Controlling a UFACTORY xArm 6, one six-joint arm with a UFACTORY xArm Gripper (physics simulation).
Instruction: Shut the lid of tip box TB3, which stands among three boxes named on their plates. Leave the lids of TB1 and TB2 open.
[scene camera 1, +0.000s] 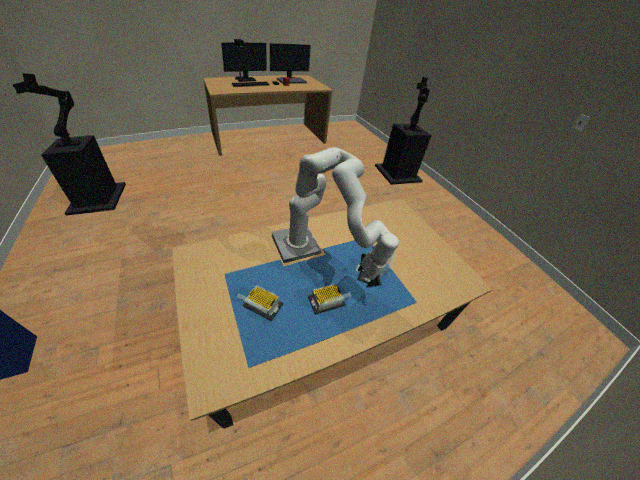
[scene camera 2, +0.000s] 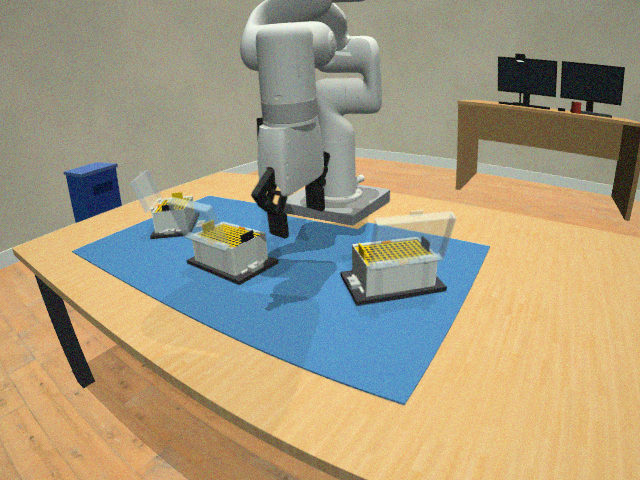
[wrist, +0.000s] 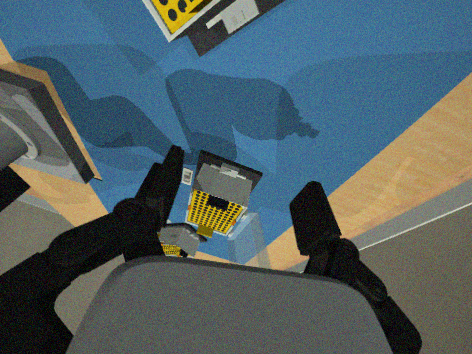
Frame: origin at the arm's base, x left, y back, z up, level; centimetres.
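Seen in the pictures: gripper, fingertip midpoint: (scene camera 1: 364, 278) (scene camera 2: 298, 221) (wrist: 244, 179); arm's base, link origin: (scene camera 1: 297, 240) (scene camera 2: 338, 195) (wrist: 3, 129).
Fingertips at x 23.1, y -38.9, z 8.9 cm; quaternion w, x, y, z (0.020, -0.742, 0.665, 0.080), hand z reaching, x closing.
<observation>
Offsets run from my fingertips to a thing's top centre. "spot": to the spot under its first point. Level surfaces: height alone.
TB3 @[dx -17.9, dy +0.1, dz -5.2 cm] (scene camera 1: 328, 298) (scene camera 2: 231, 256) (wrist: 223, 186) is the middle white box with a yellow rack; its name plate @[spot: dx -17.9, dy +5.6, dz -11.7 cm] (wrist: 187, 175) is too small to read now. TB3's clear lid @[dx -17.2, dy -7.7, dz +3.5 cm] (scene camera 2: 185, 219) (wrist: 252, 232) stands open, tilted outward. The other two boxes have open lids: the far left box @[dx -46.7, dy +4.2, dz -5.2 cm] (scene camera 1: 262, 302) (scene camera 2: 170, 221) and the right box @[dx +9.7, dy +11.4, dz -5.2 cm] (scene camera 2: 400, 276) (wrist: 227, 19). The right one is hidden behind the gripper in scene camera 1; which is TB1 or TB2 cannot be told. My gripper (scene camera 1: 368, 279) (scene camera 2: 297, 222) (wrist: 244, 179) is open and empty, above the mat, apart from TB3.
The boxes stand on a blue mat @[dz -11.8 cm] (scene camera 1: 289, 341) (scene camera 2: 330, 341) on a wooden table @[dz -12.2 cm] (scene camera 1: 206, 361) (scene camera 2: 516, 372). The robot's base plate (scene camera 1: 283, 250) (scene camera 2: 379, 198) (wrist: 55, 120) is at the mat's back edge. The right box's raised lid @[spot: dx +16.8, dy +5.0, dz +0.9 cm] (scene camera 2: 413, 230) rises behind its rack.
</observation>
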